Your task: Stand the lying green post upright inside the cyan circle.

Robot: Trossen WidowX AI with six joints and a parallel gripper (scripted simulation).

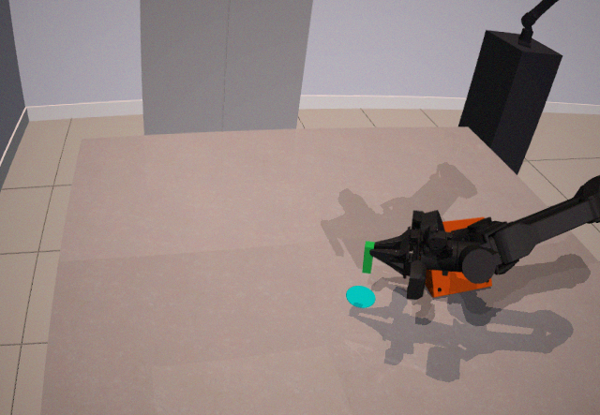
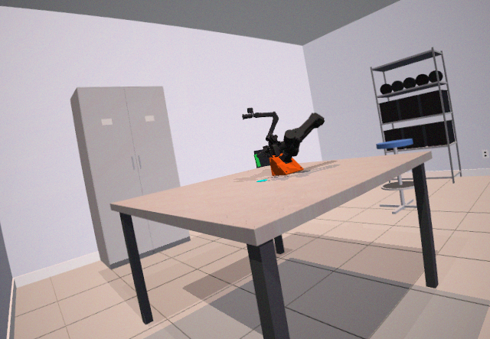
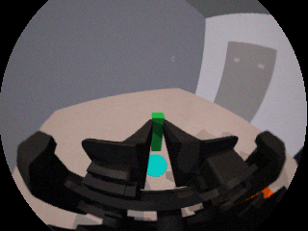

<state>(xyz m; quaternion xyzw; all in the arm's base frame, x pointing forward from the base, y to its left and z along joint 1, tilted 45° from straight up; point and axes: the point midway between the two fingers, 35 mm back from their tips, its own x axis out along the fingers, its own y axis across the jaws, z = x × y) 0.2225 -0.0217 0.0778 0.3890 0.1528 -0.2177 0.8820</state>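
Now: gripper tip 1 cm past the cyan circle and 13 cm above it. Also, from my gripper tip: green post: 2 cm below.
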